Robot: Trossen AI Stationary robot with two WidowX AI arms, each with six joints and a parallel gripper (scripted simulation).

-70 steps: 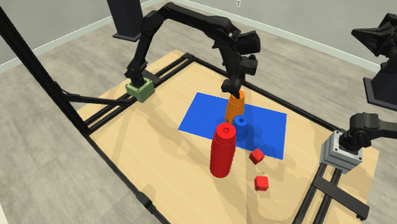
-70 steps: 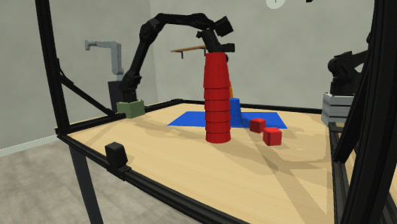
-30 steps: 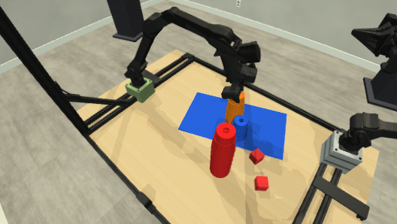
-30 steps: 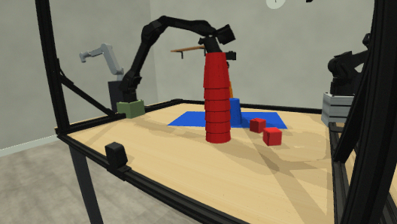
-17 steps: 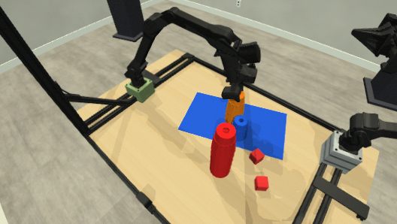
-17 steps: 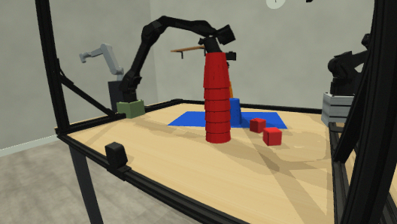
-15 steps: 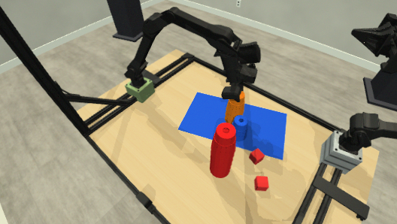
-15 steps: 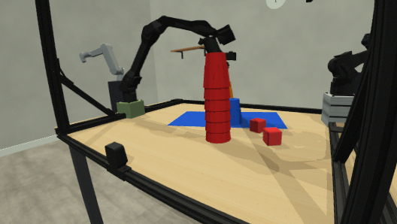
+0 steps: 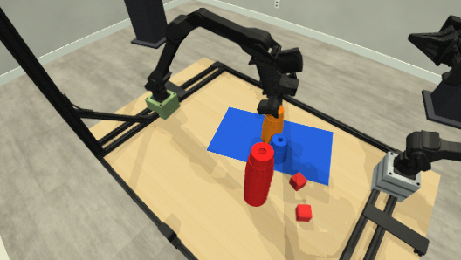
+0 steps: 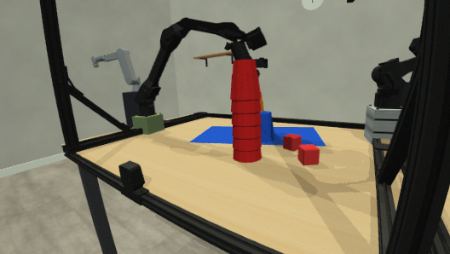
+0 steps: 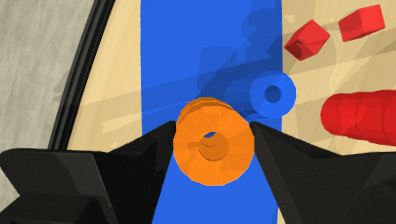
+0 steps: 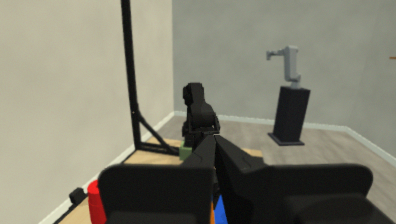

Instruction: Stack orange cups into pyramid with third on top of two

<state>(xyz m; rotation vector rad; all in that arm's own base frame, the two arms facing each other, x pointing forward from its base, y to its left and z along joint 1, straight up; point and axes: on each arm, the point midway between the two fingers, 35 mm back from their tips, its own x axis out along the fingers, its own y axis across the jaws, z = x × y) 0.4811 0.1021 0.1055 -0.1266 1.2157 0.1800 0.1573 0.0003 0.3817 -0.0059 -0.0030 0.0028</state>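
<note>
Now: left hand 7 cm past the blue cup, 5 cm to the left of it and 12 cm above it.
</note>
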